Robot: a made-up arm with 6 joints. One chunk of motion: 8 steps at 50 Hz.
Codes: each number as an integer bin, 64 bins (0 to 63) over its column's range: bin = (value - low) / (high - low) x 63, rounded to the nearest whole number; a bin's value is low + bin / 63 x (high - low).
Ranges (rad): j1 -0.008..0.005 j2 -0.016..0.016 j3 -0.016..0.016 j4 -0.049..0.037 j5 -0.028..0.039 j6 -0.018..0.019
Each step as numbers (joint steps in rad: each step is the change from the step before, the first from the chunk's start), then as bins.
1 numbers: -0.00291 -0.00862 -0.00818 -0.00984 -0.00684 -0.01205
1 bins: 25 15 15 29 20 10
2 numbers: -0.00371 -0.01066 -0.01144 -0.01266 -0.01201 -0.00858
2 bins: 21 11 9 27 15 16
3 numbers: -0.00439 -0.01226 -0.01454 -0.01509 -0.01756 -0.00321
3 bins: 17 7 3 25 10 25
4 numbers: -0.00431 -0.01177 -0.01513 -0.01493 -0.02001 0.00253
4 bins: 18 8 2 25 8 35
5 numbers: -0.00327 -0.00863 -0.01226 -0.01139 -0.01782 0.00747
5 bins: 23 15 7 28 10 43
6 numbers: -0.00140 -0.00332 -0.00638 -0.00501 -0.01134 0.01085
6 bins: 32 25 19 32 16 49
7 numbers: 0.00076 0.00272 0.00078 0.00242 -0.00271 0.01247
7 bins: 42 37 33 38 24 52
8 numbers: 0.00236 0.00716 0.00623 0.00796 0.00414 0.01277
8 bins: 50 46 44 42 30 52
